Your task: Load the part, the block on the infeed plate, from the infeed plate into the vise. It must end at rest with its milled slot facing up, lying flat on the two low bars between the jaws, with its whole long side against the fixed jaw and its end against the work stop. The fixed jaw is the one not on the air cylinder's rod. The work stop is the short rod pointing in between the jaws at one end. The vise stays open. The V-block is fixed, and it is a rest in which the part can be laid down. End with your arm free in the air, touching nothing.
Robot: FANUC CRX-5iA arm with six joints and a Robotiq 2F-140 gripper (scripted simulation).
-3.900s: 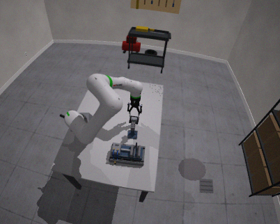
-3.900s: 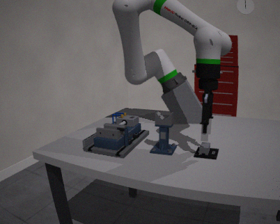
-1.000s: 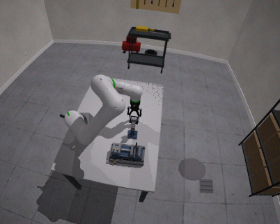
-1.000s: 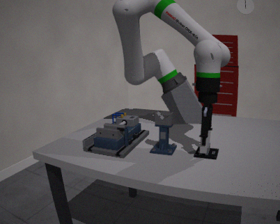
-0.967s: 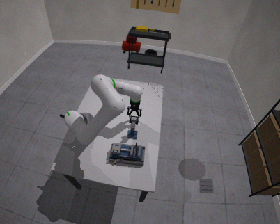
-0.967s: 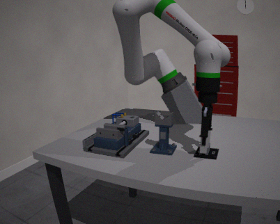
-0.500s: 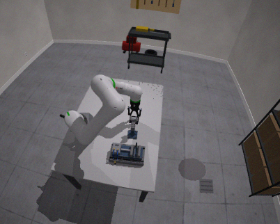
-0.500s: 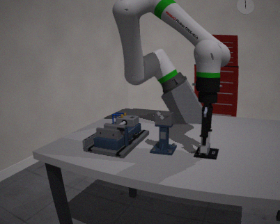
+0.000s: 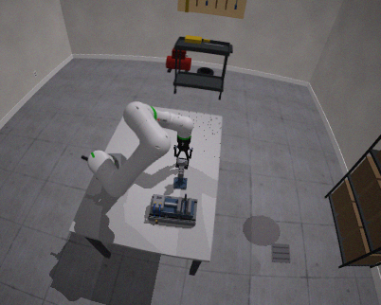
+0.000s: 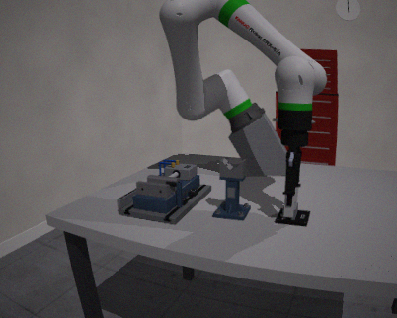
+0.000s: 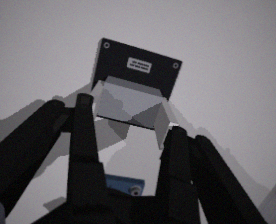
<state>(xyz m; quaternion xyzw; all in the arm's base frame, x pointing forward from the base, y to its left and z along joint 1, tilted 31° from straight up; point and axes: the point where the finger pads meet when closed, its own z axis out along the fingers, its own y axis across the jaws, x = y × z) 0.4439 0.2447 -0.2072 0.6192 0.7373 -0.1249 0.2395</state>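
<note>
Now: hand 4 cm above the black infeed plate and 1 cm to the right of it. Also, from my hand: part (3 cm below); air cylinder rod (39 cm to the right, 3 cm ahead, 3 cm above); blue work stop (30 cm to the right, 11 cm ahead, 1 cm above).
</note>
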